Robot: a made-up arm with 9 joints. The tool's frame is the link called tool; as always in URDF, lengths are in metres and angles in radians. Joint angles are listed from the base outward.
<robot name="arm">
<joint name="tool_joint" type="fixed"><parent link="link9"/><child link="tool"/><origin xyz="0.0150 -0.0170 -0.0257" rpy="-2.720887 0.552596 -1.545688"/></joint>
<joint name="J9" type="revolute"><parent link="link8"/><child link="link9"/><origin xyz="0.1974 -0.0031 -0.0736" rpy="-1.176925 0.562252 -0.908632"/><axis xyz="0 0 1"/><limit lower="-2.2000" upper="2.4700"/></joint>
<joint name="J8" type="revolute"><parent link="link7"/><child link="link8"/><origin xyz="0.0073 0.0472 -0.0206" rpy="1.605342 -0.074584 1.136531"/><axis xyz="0 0 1"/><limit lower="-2.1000" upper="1.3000"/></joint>
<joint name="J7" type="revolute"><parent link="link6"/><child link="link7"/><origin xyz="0.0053 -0.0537 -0.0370" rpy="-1.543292 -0.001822 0.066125"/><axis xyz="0 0 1"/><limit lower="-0.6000" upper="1.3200"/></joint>
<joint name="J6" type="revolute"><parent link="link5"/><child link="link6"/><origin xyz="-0.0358 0.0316 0.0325" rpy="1.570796 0.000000 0.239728"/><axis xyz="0 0 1"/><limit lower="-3.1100" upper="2.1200"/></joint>
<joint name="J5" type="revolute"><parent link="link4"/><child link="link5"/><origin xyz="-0.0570 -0.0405 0.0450" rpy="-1.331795 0.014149 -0.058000"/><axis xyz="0 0 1"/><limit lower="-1.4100" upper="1.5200"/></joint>
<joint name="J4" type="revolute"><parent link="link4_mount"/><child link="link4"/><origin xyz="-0.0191 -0.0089 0.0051" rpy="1.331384 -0.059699 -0.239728"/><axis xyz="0 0 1"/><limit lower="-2.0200" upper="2.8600"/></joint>
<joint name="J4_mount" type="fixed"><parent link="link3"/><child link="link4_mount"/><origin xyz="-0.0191 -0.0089 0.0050"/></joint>
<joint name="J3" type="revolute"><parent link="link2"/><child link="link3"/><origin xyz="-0.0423 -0.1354 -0.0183" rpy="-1.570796 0.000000 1.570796"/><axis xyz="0 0 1"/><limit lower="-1.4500" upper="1.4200"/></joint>
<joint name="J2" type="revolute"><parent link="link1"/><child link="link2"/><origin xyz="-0.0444 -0.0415 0.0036" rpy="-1.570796 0.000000 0.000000"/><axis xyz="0 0 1"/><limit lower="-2.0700" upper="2.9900"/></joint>
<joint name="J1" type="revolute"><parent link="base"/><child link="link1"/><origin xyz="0.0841 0.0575 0.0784" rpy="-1.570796 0.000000 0.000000"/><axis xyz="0 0 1"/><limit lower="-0.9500" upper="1.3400"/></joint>
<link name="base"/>
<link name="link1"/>
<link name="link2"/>
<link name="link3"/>
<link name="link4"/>
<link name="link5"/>
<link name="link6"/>
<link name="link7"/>
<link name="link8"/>
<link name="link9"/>
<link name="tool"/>
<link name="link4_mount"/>
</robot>
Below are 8 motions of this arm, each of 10 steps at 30 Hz.
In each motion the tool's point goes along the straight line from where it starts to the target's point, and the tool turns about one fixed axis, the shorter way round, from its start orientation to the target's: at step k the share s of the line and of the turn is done. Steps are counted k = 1, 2, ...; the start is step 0. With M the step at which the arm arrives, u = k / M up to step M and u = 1 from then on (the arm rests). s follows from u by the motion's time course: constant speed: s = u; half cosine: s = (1 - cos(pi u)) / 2; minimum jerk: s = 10 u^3 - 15 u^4 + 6 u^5.
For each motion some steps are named. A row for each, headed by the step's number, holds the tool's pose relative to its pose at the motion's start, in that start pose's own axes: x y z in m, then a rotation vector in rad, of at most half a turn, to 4 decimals.
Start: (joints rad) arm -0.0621 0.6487 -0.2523 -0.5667 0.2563 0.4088 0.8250 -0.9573 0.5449
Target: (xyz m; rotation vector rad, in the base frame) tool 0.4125 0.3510 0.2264 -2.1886 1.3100 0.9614
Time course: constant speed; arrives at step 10
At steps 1, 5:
1: 0.0108 -0.0028 0.0138 -0.0532 -0.0080 0.0046
5: 0.0539 -0.0139 0.0688 -0.2658 -0.0402 0.0231

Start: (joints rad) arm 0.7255 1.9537 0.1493 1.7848 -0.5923 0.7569 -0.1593 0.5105 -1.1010
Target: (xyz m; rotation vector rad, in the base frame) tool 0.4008 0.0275 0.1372 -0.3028 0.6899 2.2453
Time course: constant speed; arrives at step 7
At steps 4, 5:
4: 0.0026 -0.0097 0.0205 -0.1129 -0.0656 -0.0339
5: 0.0033 -0.0122 0.0256 -0.1411 -0.0821 -0.0424

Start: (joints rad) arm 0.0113 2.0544 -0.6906 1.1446 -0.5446 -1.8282 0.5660 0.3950 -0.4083
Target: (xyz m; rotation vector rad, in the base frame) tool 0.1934 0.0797 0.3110 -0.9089 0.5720 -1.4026
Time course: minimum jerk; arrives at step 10
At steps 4, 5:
4: -0.0006 0.0234 -0.0059 -0.0097 -0.1920 0.0390
5: -0.0009 0.0368 -0.0094 -0.0153 -0.3024 0.0615

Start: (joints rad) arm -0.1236 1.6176 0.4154 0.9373 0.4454 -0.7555 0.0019 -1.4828 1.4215
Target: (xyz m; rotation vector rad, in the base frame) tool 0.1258 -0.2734 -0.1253 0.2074 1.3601 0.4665
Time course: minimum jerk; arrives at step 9
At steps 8, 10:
8: 0.0609 0.0855 -0.1459 0.5386 0.0153 0.3055
10: 0.0617 0.0865 -0.1476 0.5449 0.0155 0.3090

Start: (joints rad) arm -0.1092 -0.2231 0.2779 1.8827 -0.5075 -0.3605 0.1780 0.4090 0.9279
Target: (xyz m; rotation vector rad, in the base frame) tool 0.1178 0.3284 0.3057 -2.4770 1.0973 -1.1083
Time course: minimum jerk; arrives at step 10
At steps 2, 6, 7, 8, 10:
2: -0.0013 -0.0018 0.0053 -0.0116 -0.0155 0.0019
6: -0.0157 -0.0212 0.0630 -0.1362 -0.1826 0.0226
7: -0.0193 -0.0260 0.0772 -0.1670 -0.2239 0.0277
8: -0.0217 -0.0293 0.0870 -0.1880 -0.2520 0.0312
10: -0.0231 -0.0311 0.0923 -0.1995 -0.2675 0.0331

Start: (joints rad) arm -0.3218 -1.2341 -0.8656 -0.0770 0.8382 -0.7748 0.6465 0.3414 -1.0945
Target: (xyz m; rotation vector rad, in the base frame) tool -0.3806 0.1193 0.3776 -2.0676 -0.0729 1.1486
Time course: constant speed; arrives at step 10
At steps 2, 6, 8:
2: 0.0097 -0.0223 -0.0043 -0.0086 0.0057 0.0778
6: 0.0292 -0.0669 -0.0130 -0.0258 0.0172 0.2333
8: 0.0390 -0.0892 -0.0174 -0.0344 0.0230 0.3111

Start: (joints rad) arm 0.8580 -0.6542 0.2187 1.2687 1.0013 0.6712 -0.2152 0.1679 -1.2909
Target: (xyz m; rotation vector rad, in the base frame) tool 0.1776 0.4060 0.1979 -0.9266 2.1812 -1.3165
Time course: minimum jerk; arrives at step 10
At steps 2, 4, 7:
2: 0.0015 -0.0049 0.0035 -0.0094 0.0170 0.0200
4: 0.0080 -0.0271 0.0189 -0.0515 0.0930 0.1096
7: 0.0210 -0.0714 0.0499 -0.1358 0.2451 0.2890

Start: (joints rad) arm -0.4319 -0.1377 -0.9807 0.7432 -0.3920 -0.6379 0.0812 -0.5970 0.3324
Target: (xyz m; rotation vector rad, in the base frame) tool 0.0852 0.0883 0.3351 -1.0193 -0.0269 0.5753
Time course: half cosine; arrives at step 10
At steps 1, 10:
1: 0.0001 0.0008 0.0007 -0.0028 0.0078 -0.0016
10: 0.0023 0.0314 0.0282 -0.1147 0.3202 -0.0659

